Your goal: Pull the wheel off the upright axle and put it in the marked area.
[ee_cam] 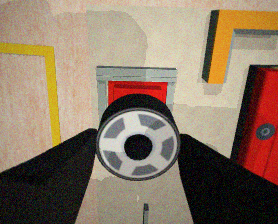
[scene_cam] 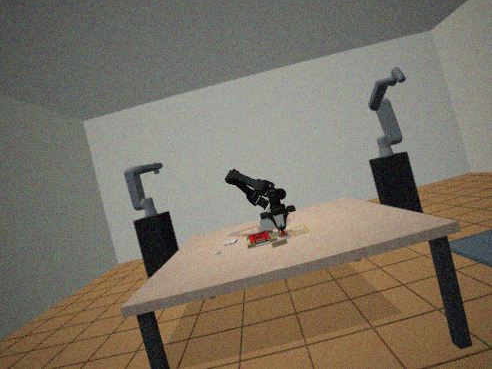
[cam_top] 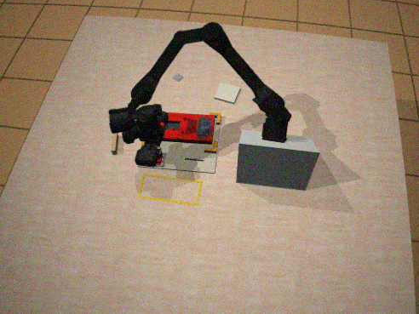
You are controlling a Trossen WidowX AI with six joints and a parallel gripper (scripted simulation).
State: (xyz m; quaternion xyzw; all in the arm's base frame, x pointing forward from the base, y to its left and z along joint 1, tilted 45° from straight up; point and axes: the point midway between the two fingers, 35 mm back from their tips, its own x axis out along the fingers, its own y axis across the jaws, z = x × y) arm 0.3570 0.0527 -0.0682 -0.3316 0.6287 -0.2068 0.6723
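The grey mount is 1 cm below my gripper tip. The rest, counted from my gripper tip: grey baseplate: 4 cm behind, 11 cm to the right, 4 cm below; wheel: right at my gripper tip; wooden block: 16 cm ahead, 1 cm to the right, 4 cm below.
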